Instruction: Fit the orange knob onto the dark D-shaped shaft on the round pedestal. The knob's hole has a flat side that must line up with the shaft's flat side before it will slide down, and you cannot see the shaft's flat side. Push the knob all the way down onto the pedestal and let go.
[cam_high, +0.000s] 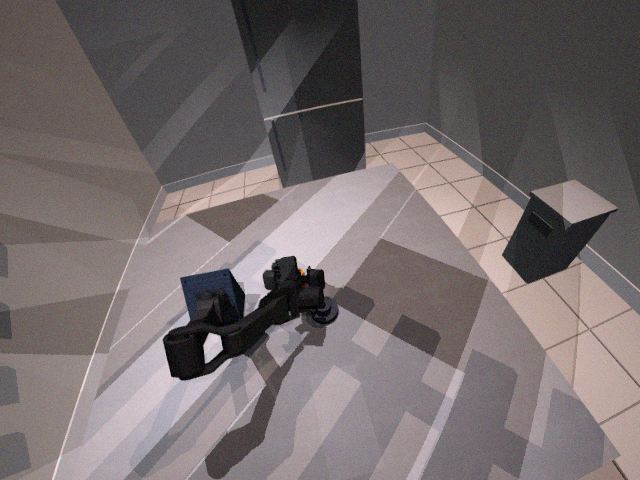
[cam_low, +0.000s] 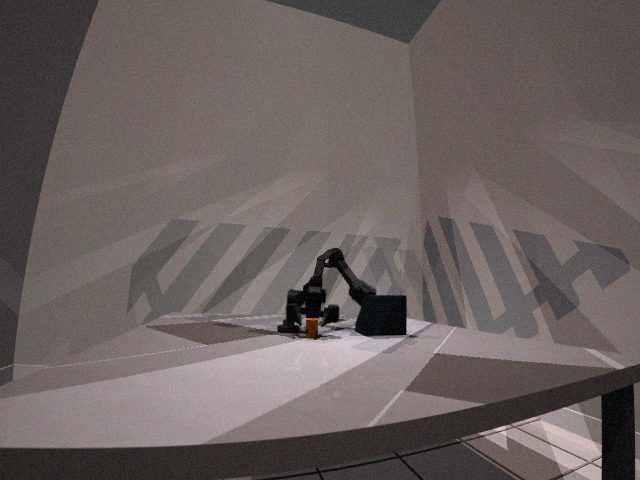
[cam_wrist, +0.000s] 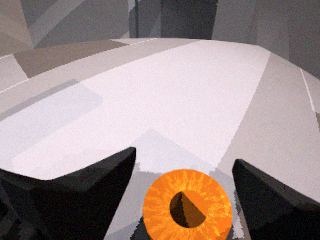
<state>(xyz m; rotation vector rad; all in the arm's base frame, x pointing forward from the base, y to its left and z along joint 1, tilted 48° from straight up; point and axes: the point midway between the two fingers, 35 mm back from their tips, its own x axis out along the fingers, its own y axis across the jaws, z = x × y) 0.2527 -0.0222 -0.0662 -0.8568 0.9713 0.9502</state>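
My gripper tip is 1 cm past the orange knob, 3 cm to the left of it and 2 cm above it. From my gripper tip the other things lie so: round pedestal (4 cm ahead, 16 cm to the right, 1 cm below).
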